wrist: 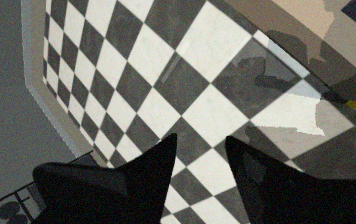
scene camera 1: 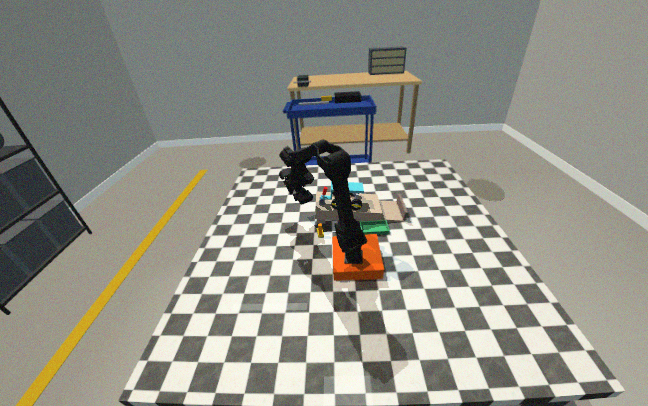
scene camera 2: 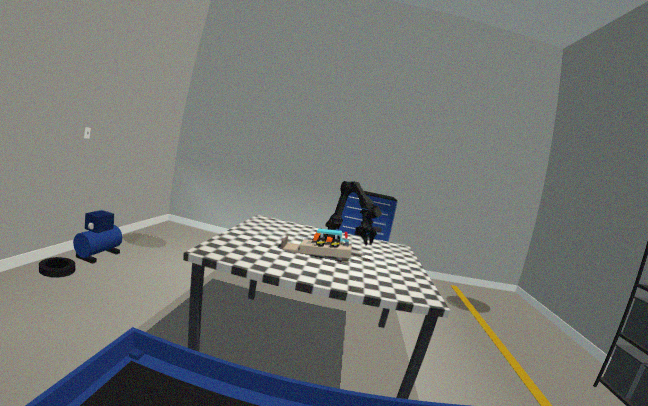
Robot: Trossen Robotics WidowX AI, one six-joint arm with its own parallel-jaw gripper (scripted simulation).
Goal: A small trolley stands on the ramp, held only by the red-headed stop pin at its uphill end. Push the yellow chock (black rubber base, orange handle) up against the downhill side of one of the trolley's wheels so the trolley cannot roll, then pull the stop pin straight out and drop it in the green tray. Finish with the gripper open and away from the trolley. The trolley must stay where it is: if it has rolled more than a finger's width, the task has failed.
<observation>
I see my gripper [wrist: 201, 139] and a tan ramp [scene camera 1: 371, 210].
</observation>
